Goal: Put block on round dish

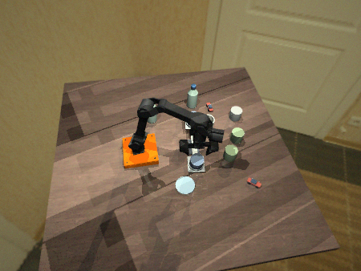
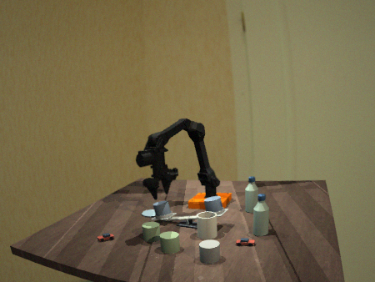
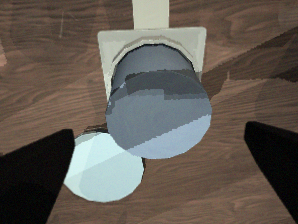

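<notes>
Right now my gripper tip is 20 mm to the left of the blue-grey cup and 60 mm above it. Also, from my gripper tip: pale green block: 80 mm below; then pale blue round dish: 90 mm behind, 90 mm to the right, 120 mm below; then balance beam: 40 mm ahead, 130 mm to the left, 80 mm below.
</notes>
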